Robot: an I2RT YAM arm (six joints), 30 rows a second.
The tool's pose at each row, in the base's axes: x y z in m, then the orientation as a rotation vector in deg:
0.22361, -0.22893, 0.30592, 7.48, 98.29, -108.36
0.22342, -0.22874, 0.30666, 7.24, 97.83, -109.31
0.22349, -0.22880, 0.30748, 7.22, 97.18, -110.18
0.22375, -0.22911, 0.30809, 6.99, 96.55, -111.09
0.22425, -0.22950, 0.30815, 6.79, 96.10, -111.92
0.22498, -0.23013, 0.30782, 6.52, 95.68, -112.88
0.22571, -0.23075, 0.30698, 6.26, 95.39, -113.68
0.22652, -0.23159, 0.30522, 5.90, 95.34, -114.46
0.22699, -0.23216, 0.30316, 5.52, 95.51, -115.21
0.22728, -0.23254, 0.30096, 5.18, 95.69, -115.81
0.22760, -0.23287, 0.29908, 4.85, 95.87, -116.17
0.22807, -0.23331, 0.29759, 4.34, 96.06, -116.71
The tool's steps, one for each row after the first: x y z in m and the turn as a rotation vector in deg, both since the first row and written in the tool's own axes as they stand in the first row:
-0.00023, -0.00074, -0.00011, 0.66, -0.06, -0.53
-0.00063, -0.00143, 0.00011, 1.43, -0.13, -0.83
-0.00101, -0.00185, 0.00058, 2.16, -0.28, -1.26
-0.00131, -0.00166, 0.00111, 2.76, -0.34, -1.70
-0.00156, -0.00102, 0.00186, 3.40, -0.37, -2.28
-0.00158, 0.00007, 0.00252, 3.89, -0.38, -2.80
-0.00119, 0.00201, 0.00325, 4.22, -0.31, -3.46
-0.00047, 0.00405, 0.00358, 4.42, -0.14, -4.19
0.00039, 0.00613, 0.00365, 4.55, 0.00, -4.81
0.00106, 0.00795, 0.00374, 4.57, 0.06, -5.27
0.00148, 0.00948, 0.00404, 4.63, 0.10, -5.93

